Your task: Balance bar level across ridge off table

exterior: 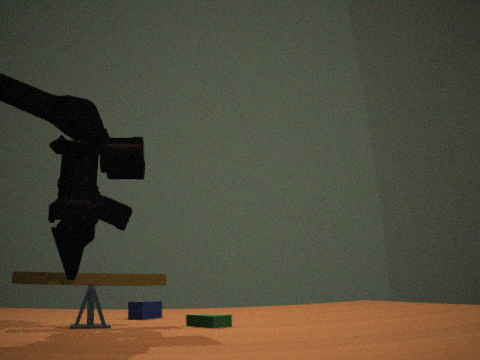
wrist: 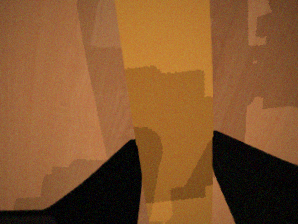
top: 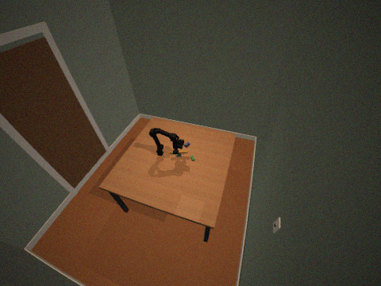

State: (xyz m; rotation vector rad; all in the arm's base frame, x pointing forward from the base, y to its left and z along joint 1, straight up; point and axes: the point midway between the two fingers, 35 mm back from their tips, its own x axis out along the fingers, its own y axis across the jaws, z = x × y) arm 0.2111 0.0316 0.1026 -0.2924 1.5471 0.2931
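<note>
Now: gripper tip 3 cm short of the yellow bar and 1 cm to the right of it. Round my gripper tip: blue block: 20 cm to the left, 6 cm ahead, 5 cm below; green block: 20 cm ahead, 6 cm below, 2 cm to the left.
</note>
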